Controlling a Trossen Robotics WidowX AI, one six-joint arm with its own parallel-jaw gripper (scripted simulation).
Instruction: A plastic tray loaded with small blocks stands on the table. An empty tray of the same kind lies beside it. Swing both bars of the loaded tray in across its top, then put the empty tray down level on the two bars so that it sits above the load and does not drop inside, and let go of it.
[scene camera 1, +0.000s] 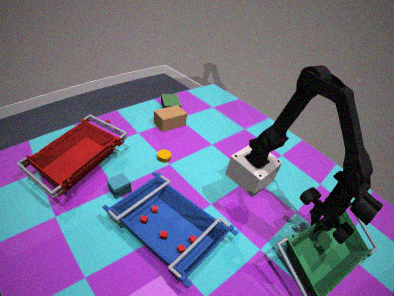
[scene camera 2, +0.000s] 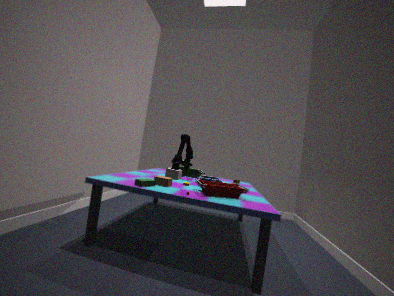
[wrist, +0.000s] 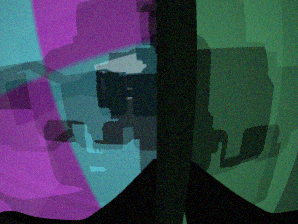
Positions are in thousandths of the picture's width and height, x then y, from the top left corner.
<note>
In view: my gripper (scene camera 1: 793, 779) and a green tray (wrist: 737, 350).
My gripper is seen too in the wrist view (wrist: 572, 743).
</note>
